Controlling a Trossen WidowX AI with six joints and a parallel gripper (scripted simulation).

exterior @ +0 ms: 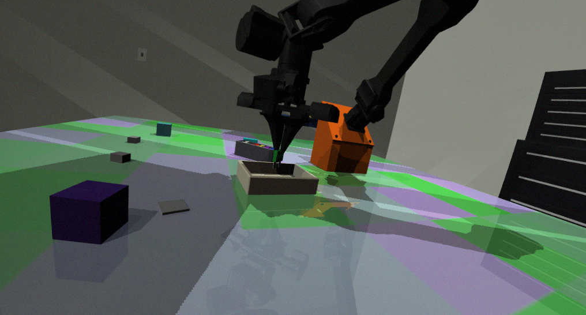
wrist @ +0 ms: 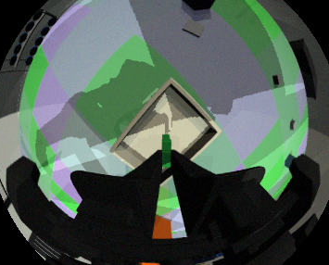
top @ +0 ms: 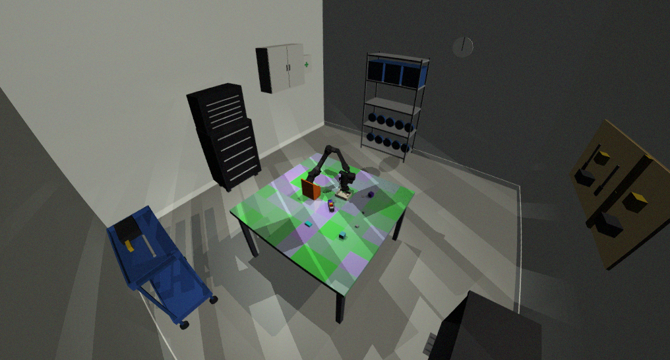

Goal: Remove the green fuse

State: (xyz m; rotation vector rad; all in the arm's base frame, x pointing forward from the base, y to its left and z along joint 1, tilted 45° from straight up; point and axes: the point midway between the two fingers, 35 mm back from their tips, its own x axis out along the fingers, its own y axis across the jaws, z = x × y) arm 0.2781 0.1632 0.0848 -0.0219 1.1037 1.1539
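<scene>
The green fuse is 1 cm below my gripper tip. Also, from my gripper tip: beige tray (6 cm below); flat grey tile (16 cm ahead, 10 cm to the left, 6 cm below); purple cube (22 cm ahead, 15 cm to the left, 4 cm below).
</scene>
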